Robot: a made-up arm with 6 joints. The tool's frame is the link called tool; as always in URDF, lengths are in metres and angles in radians. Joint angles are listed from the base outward.
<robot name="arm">
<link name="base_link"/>
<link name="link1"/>
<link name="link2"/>
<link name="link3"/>
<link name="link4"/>
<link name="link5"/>
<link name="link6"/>
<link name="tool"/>
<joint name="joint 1" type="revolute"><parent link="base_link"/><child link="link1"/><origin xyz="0.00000 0.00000 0.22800"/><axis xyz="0 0 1"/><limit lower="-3.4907" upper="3.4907"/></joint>
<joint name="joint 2" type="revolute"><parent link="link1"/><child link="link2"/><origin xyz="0.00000 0.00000 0.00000"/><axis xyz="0 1 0"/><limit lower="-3.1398" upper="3.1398"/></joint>
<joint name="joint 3" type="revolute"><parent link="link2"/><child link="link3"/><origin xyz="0.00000 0.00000 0.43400"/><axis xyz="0 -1 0"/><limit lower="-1.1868" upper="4.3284"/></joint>
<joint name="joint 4" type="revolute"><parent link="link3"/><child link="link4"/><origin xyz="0.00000 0.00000 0.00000"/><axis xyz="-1 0 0"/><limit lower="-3.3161" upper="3.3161"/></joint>
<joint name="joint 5" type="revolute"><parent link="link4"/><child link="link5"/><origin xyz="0.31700 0.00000 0.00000"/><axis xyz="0 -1 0"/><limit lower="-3.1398" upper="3.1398"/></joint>
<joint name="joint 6" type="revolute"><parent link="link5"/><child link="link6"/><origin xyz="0.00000 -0.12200 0.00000"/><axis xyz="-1 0 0"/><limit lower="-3.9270" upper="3.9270"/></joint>
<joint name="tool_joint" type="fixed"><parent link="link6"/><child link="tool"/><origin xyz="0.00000 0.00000 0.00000"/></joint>
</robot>
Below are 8 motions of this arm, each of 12 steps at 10 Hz.
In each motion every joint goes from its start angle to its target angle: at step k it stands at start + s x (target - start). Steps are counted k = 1, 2, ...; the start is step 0. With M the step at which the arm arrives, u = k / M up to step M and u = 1 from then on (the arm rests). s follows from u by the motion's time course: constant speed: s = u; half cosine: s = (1 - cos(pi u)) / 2; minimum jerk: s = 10 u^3 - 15 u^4 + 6 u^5.
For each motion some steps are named. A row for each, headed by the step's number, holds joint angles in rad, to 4 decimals.
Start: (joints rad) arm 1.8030 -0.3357 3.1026 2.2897 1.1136 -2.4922
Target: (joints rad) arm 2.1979 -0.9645 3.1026 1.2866 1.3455 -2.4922
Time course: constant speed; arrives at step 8
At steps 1, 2, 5, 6, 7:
1: 1.8524 -0.4143 3.1026 2.1643 1.1426 -2.4922
2: 1.9017 -0.4929 3.1026 2.0389 1.1716 -2.4922
5: 2.0498 -0.7287 3.1026 1.6628 1.2585 -2.4922
6: 2.0992 -0.8073 3.1026 1.5374 1.2875 -2.4922
7: 2.1485 -0.8859 3.1026 1.4120 1.3165 -2.4922

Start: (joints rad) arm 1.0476 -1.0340 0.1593 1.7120 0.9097 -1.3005
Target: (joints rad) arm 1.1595 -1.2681 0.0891 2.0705 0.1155 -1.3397
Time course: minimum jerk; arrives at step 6
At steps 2, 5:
2: 1.0711 -1.0831 0.1446 1.7872 0.7430 -1.3087
5: 1.1555 -1.2598 0.0916 2.0578 0.1437 -1.3383

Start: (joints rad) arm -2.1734 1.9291 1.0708 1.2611 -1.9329 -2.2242
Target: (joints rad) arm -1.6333 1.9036 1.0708 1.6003 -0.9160 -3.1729
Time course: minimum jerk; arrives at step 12
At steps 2, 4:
2: -2.1542 1.9282 1.0708 1.2731 -1.8968 -2.2579
4: -2.0600 1.9237 1.0708 1.3323 -1.7195 -2.4233

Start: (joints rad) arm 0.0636 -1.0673 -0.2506 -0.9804 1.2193 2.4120
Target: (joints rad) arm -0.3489 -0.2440 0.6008 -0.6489 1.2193 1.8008
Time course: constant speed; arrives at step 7
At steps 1, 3, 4, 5, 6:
1: 0.0047 -0.9497 -0.1290 -0.9330 1.2193 2.3247
3: -0.1132 -0.7145 0.1143 -0.8383 1.2193 2.1501
4: -0.1721 -0.5968 0.2359 -0.7910 1.2193 2.0627
5: -0.2310 -0.4792 0.3575 -0.7436 1.2193 1.9754
6: -0.2900 -0.3616 0.4792 -0.6963 1.2193 1.8881

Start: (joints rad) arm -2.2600 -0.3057 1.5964 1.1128 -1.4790 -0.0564
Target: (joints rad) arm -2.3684 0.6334 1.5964 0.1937 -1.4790 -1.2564
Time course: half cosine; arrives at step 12
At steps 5, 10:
5: -2.3002 0.0423 1.5964 0.7722 -1.4790 -0.5011
10: -2.3611 0.5705 1.5964 0.2553 -1.4790 -1.1760

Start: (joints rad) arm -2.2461 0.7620 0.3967 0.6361 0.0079 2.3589
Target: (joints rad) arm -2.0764 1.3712 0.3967 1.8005 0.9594 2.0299
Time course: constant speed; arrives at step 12
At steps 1, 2, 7, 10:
1: -2.2320 0.8128 0.3967 0.7331 0.0872 2.3315
2: -2.2178 0.8635 0.3967 0.8302 0.1665 2.3041
7: -2.1471 1.1174 0.3967 1.3153 0.5629 2.1670
10: -2.1047 1.2697 0.3967 1.6064 0.8008 2.0847

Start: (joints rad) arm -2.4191 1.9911 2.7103 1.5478 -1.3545 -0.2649
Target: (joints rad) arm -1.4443 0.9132 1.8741 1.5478 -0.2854 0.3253
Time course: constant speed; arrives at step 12
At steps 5, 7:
5: -2.0129 1.5420 2.3619 1.5478 -0.9090 -0.0190
7: -1.8505 1.3623 2.2225 1.5478 -0.7309 0.0794

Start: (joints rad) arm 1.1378 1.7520 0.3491 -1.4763 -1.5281 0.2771
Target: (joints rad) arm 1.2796 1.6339 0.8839 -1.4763 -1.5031 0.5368
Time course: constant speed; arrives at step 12
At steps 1, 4, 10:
1: 1.1496 1.7422 0.3937 -1.4763 -1.5260 0.2987
4: 1.1851 1.7126 0.5274 -1.4763 -1.5198 0.3637
10: 1.2560 1.6536 0.7948 -1.4763 -1.5073 0.4935

